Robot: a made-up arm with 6 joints. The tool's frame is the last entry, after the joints.
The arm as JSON. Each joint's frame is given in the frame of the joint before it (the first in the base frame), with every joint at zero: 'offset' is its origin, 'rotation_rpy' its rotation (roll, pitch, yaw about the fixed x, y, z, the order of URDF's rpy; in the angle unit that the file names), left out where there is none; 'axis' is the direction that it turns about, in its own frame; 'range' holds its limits. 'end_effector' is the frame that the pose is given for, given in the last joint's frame.
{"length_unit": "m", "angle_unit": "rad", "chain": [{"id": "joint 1", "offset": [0.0, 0.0, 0.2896], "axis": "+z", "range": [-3.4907, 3.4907]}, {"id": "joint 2", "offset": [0.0, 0.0, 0.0], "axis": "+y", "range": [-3.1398, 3.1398]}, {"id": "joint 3", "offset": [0.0, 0.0, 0.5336], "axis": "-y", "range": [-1.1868, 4.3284]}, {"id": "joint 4", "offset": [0.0, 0.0, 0.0], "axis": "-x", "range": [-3.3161, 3.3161]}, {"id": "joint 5", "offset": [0.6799, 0.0, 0.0], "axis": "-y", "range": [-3.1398, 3.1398]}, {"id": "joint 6", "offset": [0.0, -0.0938, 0.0], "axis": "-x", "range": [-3.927, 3.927]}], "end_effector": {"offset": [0.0, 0.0, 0.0]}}
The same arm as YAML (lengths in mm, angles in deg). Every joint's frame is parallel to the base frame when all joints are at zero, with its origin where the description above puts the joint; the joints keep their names.
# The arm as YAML. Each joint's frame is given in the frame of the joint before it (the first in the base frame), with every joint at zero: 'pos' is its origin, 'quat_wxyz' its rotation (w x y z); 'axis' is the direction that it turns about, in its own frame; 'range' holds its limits. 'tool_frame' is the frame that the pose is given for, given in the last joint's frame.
length_unit: mm
angle_unit: deg
joints:
  - joint: joint 1
    pos: [0.0, 0.0, 289.6]
    quat_wxyz: [1.0, 0.0, 0.0, 0.0]
    axis: "+z"
    range: [-200.0, 200.0]
  - joint: joint 2
    pos: [0.0, 0.0, 0.0]
    quat_wxyz: [1.0, 0.0, 0.0, 0.0]
    axis: "+y"
    range: [-179.9, 179.9]
  - joint: joint 3
    pos: [0.0, 0.0, 533.6]
    quat_wxyz: [1.0, 0.0, 0.0, 0.0]
    axis: "-y"
    range: [-68.0, 248.0]
  - joint: joint 4
    pos: [0.0, 0.0, 0.0]
    quat_wxyz: [1.0, 0.0, 0.0, 0.0]
    axis: "-x"
    range: [-190.0, 190.0]
  - joint: joint 5
    pos: [679.9, 0.0, 0.0]
    quat_wxyz: [1.0, 0.0, 0.0, 0.0]
    axis: "-y"
    range: [-179.9, 179.9]
  - joint: joint 6
    pos: [0.0, -93.8, 0.0]
    quat_wxyz: [1.0, 0.0, 0.0, 0.0]
    axis: "-x"
    range: [-225.0, 225.0]
tool_frame:
  pos: [0.0, 0.0, 0.0]
  quat_wxyz: [1.0, 0.0, 0.0, 0.0]

